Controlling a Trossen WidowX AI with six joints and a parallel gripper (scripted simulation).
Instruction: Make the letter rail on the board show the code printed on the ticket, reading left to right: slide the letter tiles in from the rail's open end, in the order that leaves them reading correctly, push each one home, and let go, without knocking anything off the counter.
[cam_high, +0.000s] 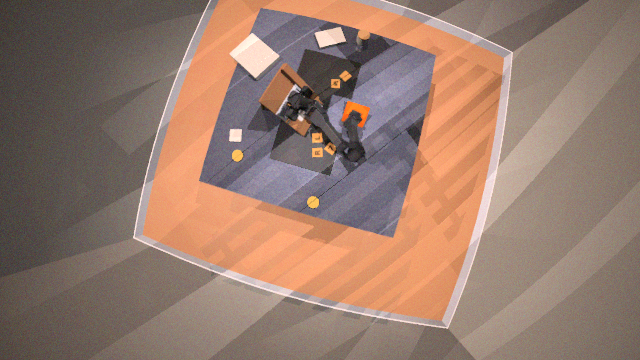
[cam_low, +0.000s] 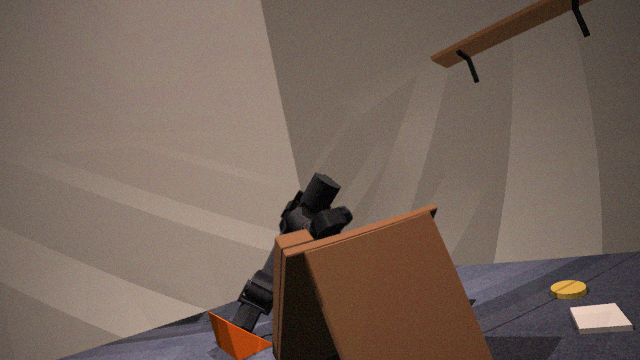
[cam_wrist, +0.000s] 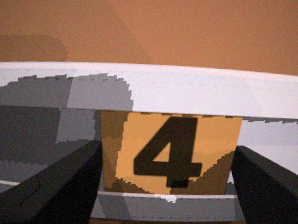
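Right now my gripper tip is 80 mm above the white ticket, 60 mm past it and 10 mm to the right of it. The rest, counted from my gripper tip: white square: 280 mm to the left, 280 mm ahead, 160 mm below; then orange tile marked 4: right at my gripper tip; then dark mat: 160 mm below, 150 mm behind, 80 mm to the right.
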